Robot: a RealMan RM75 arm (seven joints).
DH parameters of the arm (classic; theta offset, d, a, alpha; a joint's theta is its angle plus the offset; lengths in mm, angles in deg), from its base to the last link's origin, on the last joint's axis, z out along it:
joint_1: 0 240.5 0 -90
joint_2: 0 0 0 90
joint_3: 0 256 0 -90
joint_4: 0 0 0 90
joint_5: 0 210 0 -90
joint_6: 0 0 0 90
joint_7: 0 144 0 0
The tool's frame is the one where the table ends.
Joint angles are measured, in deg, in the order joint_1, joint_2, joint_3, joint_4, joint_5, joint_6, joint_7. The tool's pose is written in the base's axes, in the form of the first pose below.
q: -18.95 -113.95 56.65 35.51 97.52 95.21 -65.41
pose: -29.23, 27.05, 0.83; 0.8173, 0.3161, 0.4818; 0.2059, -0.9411, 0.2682; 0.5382, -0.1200, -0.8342
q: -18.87 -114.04 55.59 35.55 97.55 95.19 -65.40
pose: -29.31, 27.16, 1.05; 0.8123, 0.3247, 0.4845; 0.2042, -0.9364, 0.2853; 0.5463, -0.1329, -0.8270
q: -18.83 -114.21 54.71 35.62 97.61 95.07 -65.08
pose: -29.35, 27.26, 1.18; 0.8100, 0.3276, 0.4864; 0.1974, -0.9333, 0.2999; 0.5522, -0.1469, -0.8207
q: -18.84 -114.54 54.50 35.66 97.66 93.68 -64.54
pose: -29.46, 27.52, 0.99; 0.8149, 0.3321, 0.4751; 0.1919, -0.9279, 0.3196; 0.5470, -0.1693, -0.8199
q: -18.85 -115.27 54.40 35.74 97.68 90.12 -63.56
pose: -29.77, 28.12, 0.51; 0.8269, 0.3456, 0.4436; 0.1862, -0.9126, 0.3639; 0.5306, -0.2184, -0.8190
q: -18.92 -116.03 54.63 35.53 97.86 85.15 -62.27
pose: -30.35, 28.85, -0.15; 0.8460, 0.3613, 0.3921; 0.1870, -0.8898, 0.4164; 0.4993, -0.2789, -0.8203
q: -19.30 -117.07 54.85 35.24 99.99 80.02 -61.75
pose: -31.01, 29.38, -1.23; 0.8701, 0.3728, 0.3225; 0.2086, -0.8712, 0.4445; 0.4466, -0.3195, -0.8357
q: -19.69 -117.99 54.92 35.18 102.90 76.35 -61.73
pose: -31.54, 29.61, -2.19; 0.8908, 0.3722, 0.2608; 0.2294, -0.8636, 0.4489; 0.3923, -0.3401, -0.8547
